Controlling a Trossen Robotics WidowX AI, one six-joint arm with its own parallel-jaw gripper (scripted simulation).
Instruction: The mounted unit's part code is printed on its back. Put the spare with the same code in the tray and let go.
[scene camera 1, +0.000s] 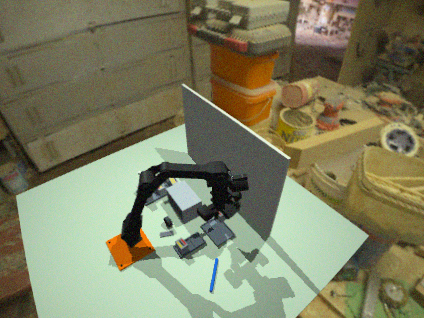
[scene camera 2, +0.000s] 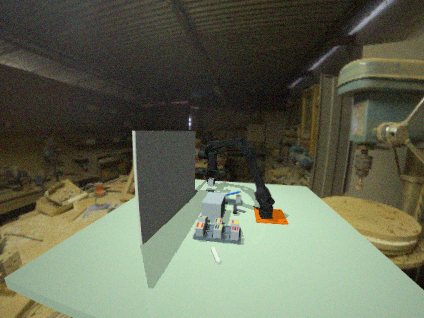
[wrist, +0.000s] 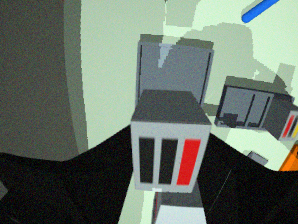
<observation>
my gripper: holds a grey spare (wrist: 170, 131)
</observation>
